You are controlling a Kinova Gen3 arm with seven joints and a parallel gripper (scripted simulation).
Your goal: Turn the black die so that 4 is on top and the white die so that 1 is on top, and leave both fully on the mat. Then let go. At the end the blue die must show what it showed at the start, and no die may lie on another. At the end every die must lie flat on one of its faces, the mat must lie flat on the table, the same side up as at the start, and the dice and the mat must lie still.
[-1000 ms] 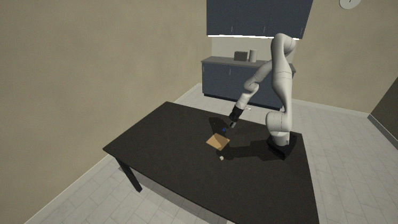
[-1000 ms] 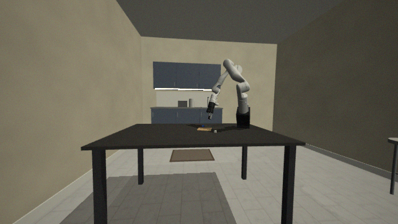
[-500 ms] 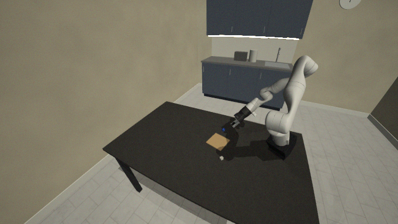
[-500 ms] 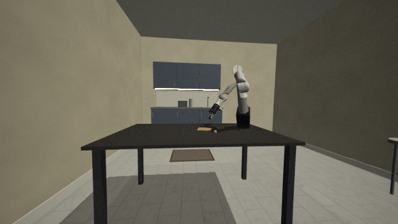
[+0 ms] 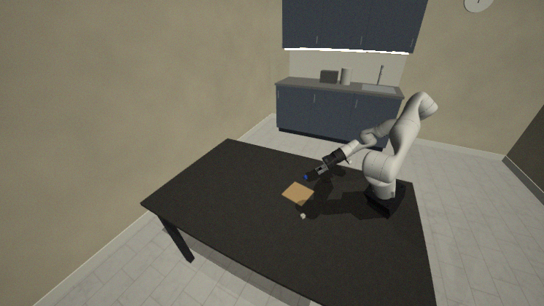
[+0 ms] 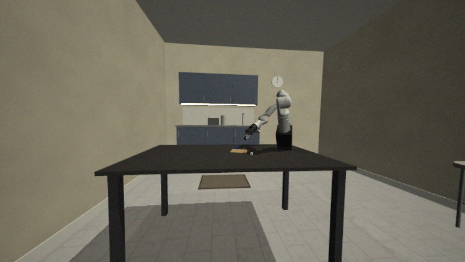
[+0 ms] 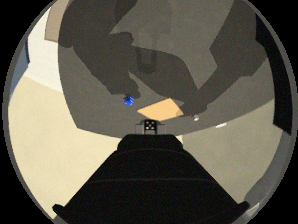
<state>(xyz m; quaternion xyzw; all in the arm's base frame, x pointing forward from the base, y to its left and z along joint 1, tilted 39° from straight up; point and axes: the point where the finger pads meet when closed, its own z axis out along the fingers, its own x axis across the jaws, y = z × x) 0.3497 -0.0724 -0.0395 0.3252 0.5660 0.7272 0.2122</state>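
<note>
Now: hand 8 cm short of the blue die, 1 cm to the left of it and 10 cm above it. From my hand the other things lie so: white die 3 cm behind, 27 cm to the left, 10 cm below; tan mat 7 cm ahead, 14 cm to the left, 11 cm below; black die 1 cm ahead, 1 cm to the left, 1 cm below.
</note>
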